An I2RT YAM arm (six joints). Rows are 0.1 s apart.
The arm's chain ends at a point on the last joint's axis. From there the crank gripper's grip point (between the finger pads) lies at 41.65 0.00 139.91 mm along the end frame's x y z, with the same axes.
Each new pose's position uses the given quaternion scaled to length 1; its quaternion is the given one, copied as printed.
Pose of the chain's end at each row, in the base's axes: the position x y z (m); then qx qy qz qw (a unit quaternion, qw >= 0):
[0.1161, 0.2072, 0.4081, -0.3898, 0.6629, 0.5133, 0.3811]
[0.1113, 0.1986, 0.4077, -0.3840, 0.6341, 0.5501, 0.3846]
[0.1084, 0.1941, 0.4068, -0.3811, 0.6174, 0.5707, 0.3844]
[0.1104, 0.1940, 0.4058, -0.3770, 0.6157, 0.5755, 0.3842]
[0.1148, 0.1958, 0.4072, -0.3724, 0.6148, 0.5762, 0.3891]
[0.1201, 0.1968, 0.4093, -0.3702, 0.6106, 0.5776, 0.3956]
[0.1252, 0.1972, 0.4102, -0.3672, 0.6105, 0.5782, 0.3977]
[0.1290, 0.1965, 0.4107, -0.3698, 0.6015, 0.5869, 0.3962]
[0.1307, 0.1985, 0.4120, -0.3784, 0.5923, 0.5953, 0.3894]
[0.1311, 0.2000, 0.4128, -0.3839, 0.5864, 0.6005, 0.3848]
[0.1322, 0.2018, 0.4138, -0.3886, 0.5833, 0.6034, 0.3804]
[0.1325, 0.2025, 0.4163, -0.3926, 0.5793, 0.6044, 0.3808]
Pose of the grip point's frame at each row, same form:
[0.1139, 0.3387, 0.3448, -0.3898, 0.6629, 0.5133, 0.3811]
[0.1034, 0.3349, 0.3559, -0.3840, 0.6341, 0.5501, 0.3846]
[0.0967, 0.3324, 0.3615, -0.3811, 0.6174, 0.5707, 0.3844]
[0.0984, 0.3328, 0.3621, -0.3770, 0.6157, 0.5755, 0.3842]
[0.1042, 0.3351, 0.3647, -0.3724, 0.6148, 0.5762, 0.3891]
[0.1107, 0.3367, 0.3686, -0.3702, 0.6106, 0.5776, 0.3956]
[0.1165, 0.3373, 0.3702, -0.3672, 0.6105, 0.5782, 0.3977]
[0.1178, 0.3371, 0.3732, -0.3698, 0.6015, 0.5869, 0.3962]
[0.1151, 0.3390, 0.3757, -0.3784, 0.5923, 0.5953, 0.3894]
[0.1127, 0.3404, 0.3772, -0.3839, 0.5864, 0.6005, 0.3848]
[0.1117, 0.3419, 0.3782, -0.3886, 0.5833, 0.6034, 0.3804]
[0.1111, 0.3425, 0.3810, -0.3926, 0.5793, 0.6044, 0.3808]

